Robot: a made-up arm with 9 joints. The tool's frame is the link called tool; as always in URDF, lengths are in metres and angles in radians. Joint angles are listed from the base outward. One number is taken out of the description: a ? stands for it. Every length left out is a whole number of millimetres.
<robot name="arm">
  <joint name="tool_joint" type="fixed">
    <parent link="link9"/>
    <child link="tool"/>
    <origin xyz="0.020 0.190 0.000" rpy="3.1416 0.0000 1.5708"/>
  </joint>
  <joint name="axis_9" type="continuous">
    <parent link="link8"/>
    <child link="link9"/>
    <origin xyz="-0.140 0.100 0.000" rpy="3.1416 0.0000 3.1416"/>
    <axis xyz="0 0 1"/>
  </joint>
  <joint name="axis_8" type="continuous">
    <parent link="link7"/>
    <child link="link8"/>
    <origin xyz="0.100 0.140 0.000" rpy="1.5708 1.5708 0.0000"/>
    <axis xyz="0 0 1"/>
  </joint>
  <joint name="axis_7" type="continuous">
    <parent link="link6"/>
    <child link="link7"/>
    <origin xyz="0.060 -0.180 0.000" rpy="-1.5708 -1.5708 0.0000"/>
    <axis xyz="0 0 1"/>
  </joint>
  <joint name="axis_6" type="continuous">
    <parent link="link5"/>
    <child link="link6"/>
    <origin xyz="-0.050 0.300 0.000" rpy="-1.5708 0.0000 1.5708"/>
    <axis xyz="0 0 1"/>
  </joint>
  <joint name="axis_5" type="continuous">
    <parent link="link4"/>
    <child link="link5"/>
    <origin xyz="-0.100 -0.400 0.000" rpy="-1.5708 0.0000 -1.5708"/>
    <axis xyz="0 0 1"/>
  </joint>
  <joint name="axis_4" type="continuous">
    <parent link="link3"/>
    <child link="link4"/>
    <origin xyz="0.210 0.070 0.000" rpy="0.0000 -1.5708 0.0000"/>
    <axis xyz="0 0 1"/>
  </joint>
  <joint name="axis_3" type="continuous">
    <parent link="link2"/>
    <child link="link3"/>
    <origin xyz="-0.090 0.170 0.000" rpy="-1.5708 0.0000 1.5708"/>
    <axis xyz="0 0 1"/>
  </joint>
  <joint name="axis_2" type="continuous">
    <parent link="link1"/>
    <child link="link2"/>
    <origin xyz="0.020 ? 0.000" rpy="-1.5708 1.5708 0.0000"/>
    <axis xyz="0 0 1"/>
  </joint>
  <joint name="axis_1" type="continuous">
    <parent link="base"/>
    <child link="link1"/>
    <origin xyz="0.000 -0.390 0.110" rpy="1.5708 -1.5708 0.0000"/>
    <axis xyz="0 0 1"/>
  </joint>
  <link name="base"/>
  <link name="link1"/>
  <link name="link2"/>
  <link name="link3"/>
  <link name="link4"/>
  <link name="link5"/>
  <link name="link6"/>
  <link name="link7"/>
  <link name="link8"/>
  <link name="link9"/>
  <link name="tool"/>
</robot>
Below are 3 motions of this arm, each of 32 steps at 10 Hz.
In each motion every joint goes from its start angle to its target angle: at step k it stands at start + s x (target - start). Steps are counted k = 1, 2, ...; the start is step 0. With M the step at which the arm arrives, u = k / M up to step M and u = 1 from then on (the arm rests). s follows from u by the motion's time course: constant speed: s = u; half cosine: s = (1 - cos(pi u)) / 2; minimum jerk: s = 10 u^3 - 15 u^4 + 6 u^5.
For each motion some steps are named. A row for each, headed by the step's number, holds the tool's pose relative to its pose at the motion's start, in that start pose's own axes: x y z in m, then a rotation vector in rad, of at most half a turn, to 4 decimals.
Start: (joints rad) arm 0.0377 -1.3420 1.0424 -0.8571 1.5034 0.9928 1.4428 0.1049 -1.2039
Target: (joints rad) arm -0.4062 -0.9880 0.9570 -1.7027 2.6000 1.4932 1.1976 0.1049 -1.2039
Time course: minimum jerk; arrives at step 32
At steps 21, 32:
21: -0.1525 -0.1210 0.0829 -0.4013 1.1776 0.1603
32: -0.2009 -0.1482 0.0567 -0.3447 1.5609 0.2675

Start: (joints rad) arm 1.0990 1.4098 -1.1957 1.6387 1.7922 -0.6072 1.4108 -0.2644 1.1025
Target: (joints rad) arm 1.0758 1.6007 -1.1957 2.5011 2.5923 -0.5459 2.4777 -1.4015 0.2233
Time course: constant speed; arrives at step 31
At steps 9, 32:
9: -0.0043 0.0239 -0.0097 -0.1468 0.2038 0.1307
32: -0.0187 -0.0069 -0.0556 -0.6034 0.5266 0.6070

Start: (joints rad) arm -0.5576 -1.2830 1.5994 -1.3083 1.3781 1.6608 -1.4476 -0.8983 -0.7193
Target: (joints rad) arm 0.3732 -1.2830 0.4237 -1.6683 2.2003 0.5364 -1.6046 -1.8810 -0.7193
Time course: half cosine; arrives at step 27
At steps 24, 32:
24: -0.1074 0.2296 -0.3876 -0.1366 0.5077 -0.1611
32: -0.1162 0.2310 -0.3998 -0.1238 0.5201 -0.1901

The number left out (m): -0.060
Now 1 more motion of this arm.
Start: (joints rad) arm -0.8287 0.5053 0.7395 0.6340 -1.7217 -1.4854 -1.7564 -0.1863 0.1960
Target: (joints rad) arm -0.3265 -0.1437 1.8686 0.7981 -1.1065 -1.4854 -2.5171 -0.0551 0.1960
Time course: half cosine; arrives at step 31
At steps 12, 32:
12: 0.0863 -0.2848 -0.1892 -0.6334 -0.2861 0.0834
32: -0.0211 -0.9636 -0.2304 -1.8084 -0.1054 0.6843

